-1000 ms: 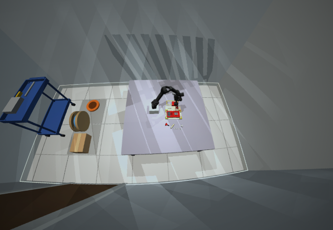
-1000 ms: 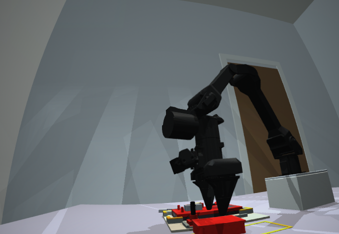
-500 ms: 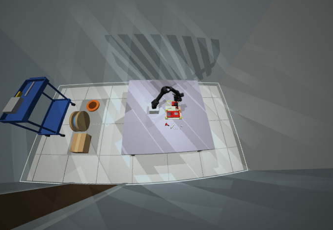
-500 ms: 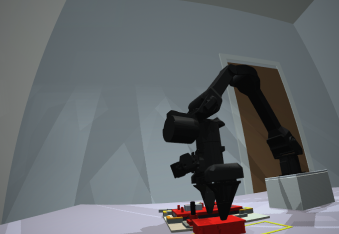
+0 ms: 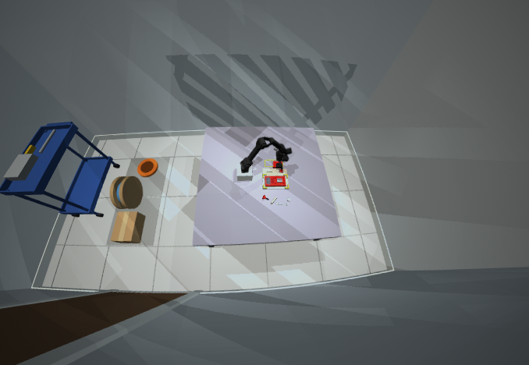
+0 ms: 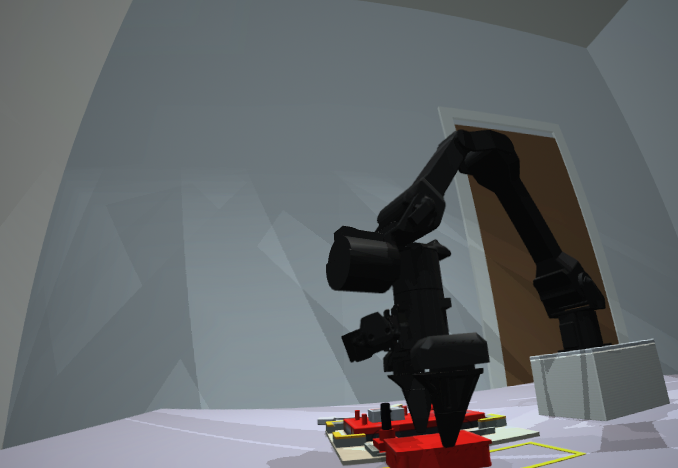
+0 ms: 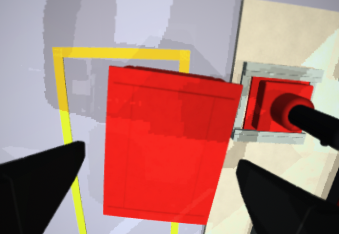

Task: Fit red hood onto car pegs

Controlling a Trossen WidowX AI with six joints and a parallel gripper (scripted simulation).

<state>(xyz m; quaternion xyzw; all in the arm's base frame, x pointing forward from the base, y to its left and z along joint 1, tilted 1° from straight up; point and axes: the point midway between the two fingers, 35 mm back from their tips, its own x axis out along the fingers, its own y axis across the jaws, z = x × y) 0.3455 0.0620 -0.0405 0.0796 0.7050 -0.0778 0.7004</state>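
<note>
Right now the red hood is 10 mm below my gripper tip. The rest, counted from my gripper tip: white wheel (30 mm ahead, 210 mm to the left, 20 mm below).
</note>
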